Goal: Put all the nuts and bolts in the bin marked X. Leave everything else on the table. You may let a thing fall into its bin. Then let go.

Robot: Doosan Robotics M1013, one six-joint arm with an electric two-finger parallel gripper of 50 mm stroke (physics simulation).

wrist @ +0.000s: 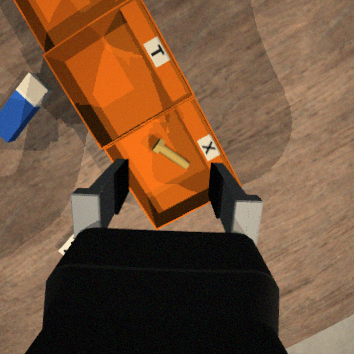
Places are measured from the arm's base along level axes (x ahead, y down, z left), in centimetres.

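Pixels of known places: gripper, fingertip midpoint: (168, 177).
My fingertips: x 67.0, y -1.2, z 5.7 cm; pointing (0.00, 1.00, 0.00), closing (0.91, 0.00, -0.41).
Note:
Ahead of a thing's pixels: the offset from my fingertips to its top centre. "pt": to the spot under its first point.
A brass-coloured bolt {dx +0.0, dy +7.1, dz -0.2 cm} (171, 154) lies in the orange bin marked X {pt dx -3.3, dy +7.3, dz -5.3 cm} (159, 217), with its head toward the upper left. The X label {dx +3.2, dy +5.7, dz -0.3 cm} (208, 147) is on the bin's right side. My gripper (168, 177) is open and empty, with its fingers wide apart over the near end of the X bin. The bolt shows just beyond the fingertips, apart from both fingers. No nut shows in the wrist view.
The bin marked T {dx -1.1, dy +4.6, dz +7.6 cm} (112, 82) adjoins the X bin, and another orange compartment {pt dx -3.1, dy +8.5, dz +14.2 cm} (75, 15) adjoins it at the top left. A blue and white eraser {dx -11.4, dy +7.9, dz +9.1 cm} (22, 107) lies left of the bins. Part of a white domino {dx -12.5, dy +8.5, dz -5.5 cm} (67, 246) shows beside the gripper body at the lower left.

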